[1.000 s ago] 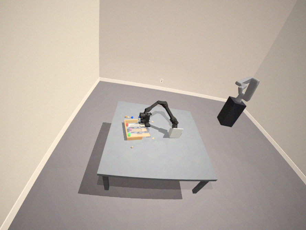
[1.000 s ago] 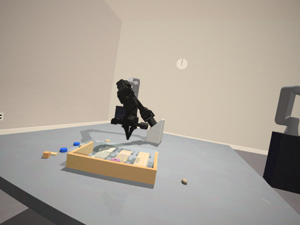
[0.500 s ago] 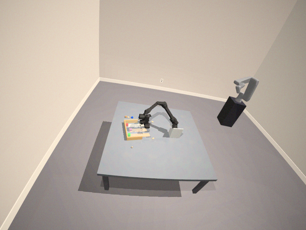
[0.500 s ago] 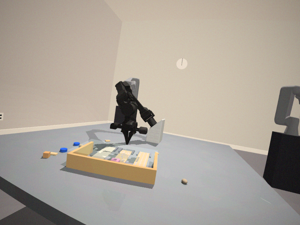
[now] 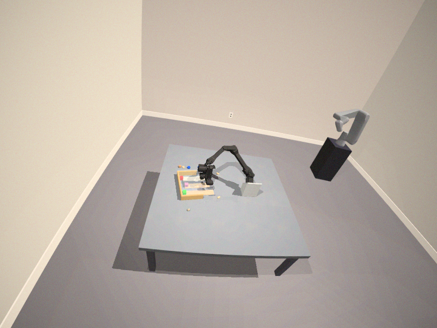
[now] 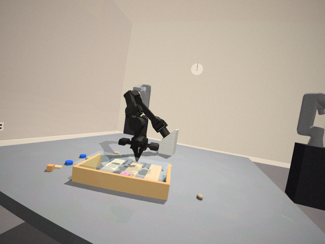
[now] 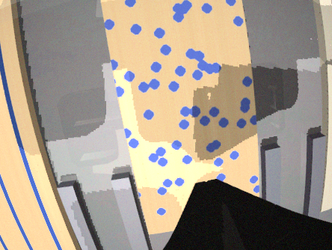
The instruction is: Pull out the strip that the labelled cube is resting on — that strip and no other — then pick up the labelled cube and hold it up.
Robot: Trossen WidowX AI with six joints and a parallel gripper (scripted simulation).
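Right now the dotted strip is 8 cm ahead of my gripper tip, 3 cm to the left of it and 2 cm below it. The rest, counted from my gripper tip: small orange block (30 cm ahead, 19 cm to the right, 1 cm below).
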